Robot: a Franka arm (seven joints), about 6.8 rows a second.
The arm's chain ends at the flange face. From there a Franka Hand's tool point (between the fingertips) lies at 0.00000 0.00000 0.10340 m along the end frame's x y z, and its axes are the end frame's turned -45 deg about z.
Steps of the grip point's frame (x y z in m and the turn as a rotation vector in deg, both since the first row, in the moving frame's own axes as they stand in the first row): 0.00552, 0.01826, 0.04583, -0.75, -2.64, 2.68; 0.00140, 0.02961, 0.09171, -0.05, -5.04, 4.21; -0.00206, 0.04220, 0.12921, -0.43, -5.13, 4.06; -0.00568, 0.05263, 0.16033, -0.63, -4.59, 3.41; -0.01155, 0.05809, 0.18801, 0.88, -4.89, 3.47
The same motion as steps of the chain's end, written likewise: 0.01933, 0.00474, 0.04595, -2.40, -1.34, 2.68; 0.02852, 0.01370, 0.09211, -3.60, -3.53, 4.21; 0.03462, 0.02443, 0.12963, -3.93, -3.32, 4.06; 0.03844, 0.03473, 0.16067, -3.69, -2.80, 3.41; 0.04041, 0.04436, 0.18840, -2.84, -4.08, 3.47
